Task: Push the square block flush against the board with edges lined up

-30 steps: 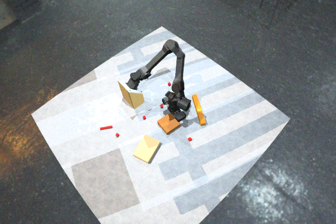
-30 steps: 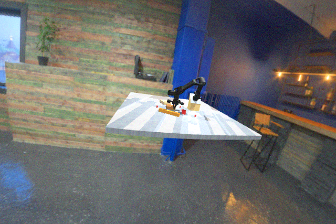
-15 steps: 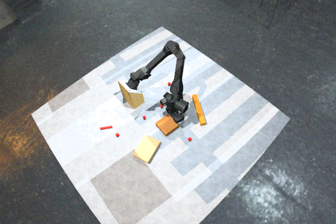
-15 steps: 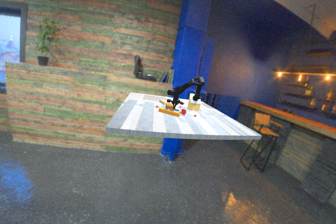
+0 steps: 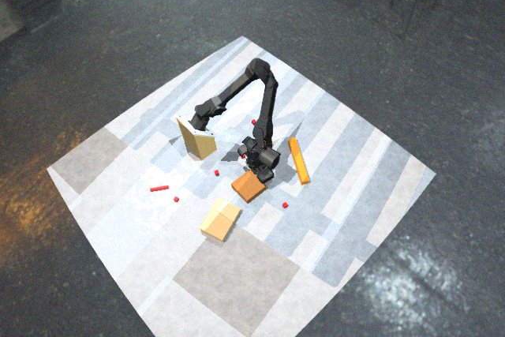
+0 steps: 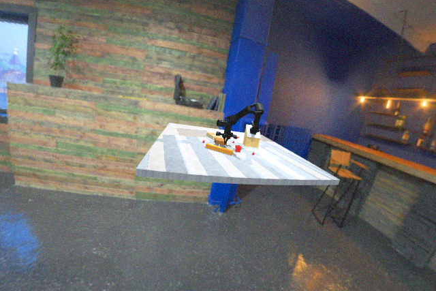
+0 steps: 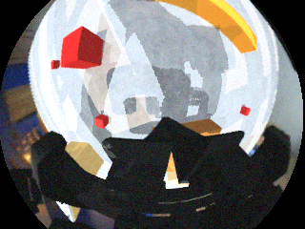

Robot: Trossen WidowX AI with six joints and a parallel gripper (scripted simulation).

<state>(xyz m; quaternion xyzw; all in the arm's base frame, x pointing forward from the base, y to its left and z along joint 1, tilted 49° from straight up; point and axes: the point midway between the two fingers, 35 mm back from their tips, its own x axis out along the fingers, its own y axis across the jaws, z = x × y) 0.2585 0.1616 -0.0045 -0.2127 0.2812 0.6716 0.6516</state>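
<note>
Now: the square block 3 cm ahead of my gripper tip, 7 cm to the right of it and 1 cm above it. The rest, counted from my gripper tip: tan flat block: 8 cm ahead, 24 cm to the right, 1 cm above; then board: 7 cm ahead, 17 cm to the left, 1 cm above; then red cube: 10 cm behind, 12 cm to the left, 1 cm above.
</note>
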